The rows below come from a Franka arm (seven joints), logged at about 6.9 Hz.
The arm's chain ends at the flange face. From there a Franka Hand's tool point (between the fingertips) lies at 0.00 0.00 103.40 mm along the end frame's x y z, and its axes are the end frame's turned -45 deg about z.
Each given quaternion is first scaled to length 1.
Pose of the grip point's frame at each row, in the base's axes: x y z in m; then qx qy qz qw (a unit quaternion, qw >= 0):
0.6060, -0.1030, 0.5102, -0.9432, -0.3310, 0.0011, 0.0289
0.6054, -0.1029, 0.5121, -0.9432, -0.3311, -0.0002, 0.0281
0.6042, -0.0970, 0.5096, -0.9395, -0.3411, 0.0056, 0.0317
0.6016, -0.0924, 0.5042, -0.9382, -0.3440, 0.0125, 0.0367
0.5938, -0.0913, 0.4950, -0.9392, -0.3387, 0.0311, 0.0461
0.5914, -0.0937, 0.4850, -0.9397, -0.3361, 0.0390, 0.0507
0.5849, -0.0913, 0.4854, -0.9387, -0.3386, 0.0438, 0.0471
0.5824, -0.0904, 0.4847, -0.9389, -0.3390, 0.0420, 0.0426
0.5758, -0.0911, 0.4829, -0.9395, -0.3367, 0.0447, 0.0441
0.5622, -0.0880, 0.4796, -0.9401, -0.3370, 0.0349, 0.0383
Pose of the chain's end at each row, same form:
0.6082, -0.1086, 0.6134, -0.9981, 0.0551, 0.0121, 0.0263
0.6073, -0.1084, 0.6153, -0.9981, 0.0550, 0.0106, 0.0260
0.6075, -0.1028, 0.6128, -0.9985, 0.0444, 0.0173, 0.0271
0.6066, -0.0986, 0.6073, -0.9984, 0.0412, 0.0256, 0.0291
0.6031, -0.0981, 0.5978, -0.9974, 0.0465, 0.0464, 0.0307
0.6025, -0.1008, 0.5876, -0.9967, 0.0491, 0.0554, 0.0319
0.5967, -0.0974, 0.5879, -0.9968, 0.0464, 0.0585, 0.0268
0.5935, -0.0957, 0.5874, -0.9971, 0.0461, 0.0551, 0.0233
0.5876, -0.0966, 0.5855, -0.9968, 0.0485, 0.0582, 0.0236
0.5717, -0.0930, 0.5824, -0.9975, 0.0484, 0.0469, 0.0220

